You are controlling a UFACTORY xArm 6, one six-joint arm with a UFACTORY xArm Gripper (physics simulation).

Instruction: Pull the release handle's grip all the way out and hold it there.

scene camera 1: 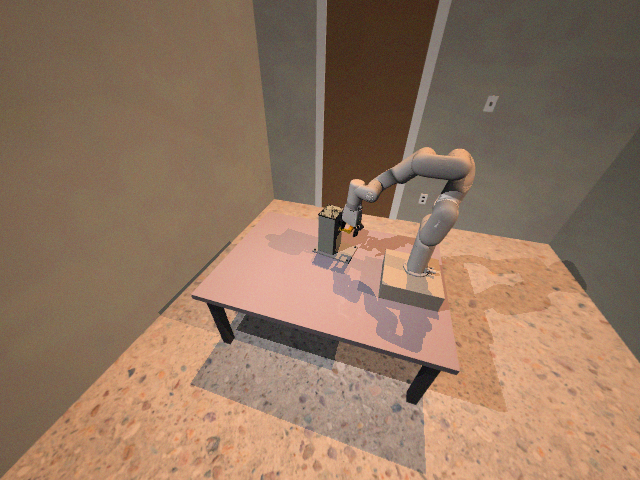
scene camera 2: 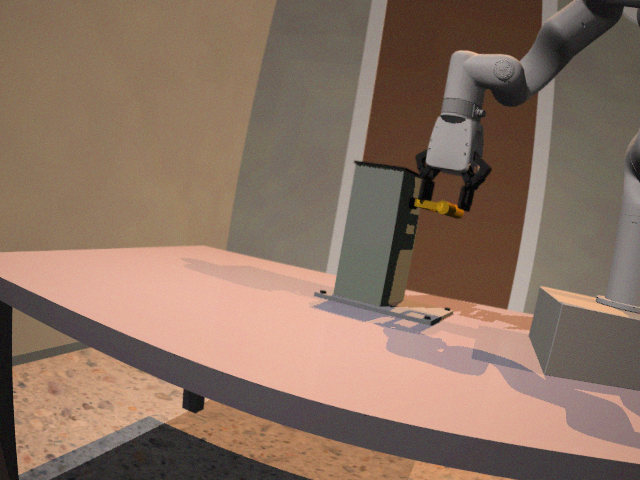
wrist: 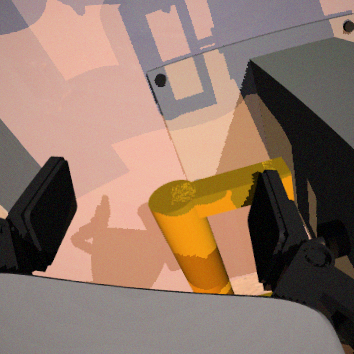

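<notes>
The release handle's yellow grip (scene camera 1: pixel 345 230) (scene camera 2: pixel 443 207) (wrist: pixel 190 240) is a round bar on side arms, sticking out from the upper front of a grey-green upright housing (scene camera 1: pixel 326 235) (scene camera 2: pixel 368 232) (wrist: pixel 320 75). My gripper (scene camera 1: pixel 349 230) (scene camera 2: pixel 445 202) (wrist: pixel 161 188) is open and points down over the grip. In the wrist view the bar lies between the spread fingers, nearer the right one. The right finger is on the housing side of the bar, over the handle's opening; the left finger is beyond the bar. Part of the handle is hidden behind the right finger and gripper body.
The housing stands on a thin base plate (scene camera 1: pixel 349 256) (scene camera 2: pixel 440 313) (wrist: pixel 185 145) with dark bolts at its corners. The plate lies on the pink table (scene camera 1: pixel 248 273) (scene camera 2: pixel 248 320). The arm's pale box-shaped base (scene camera 1: pixel 413 295) (scene camera 2: pixel 594 341) stands to the right of the housing.
</notes>
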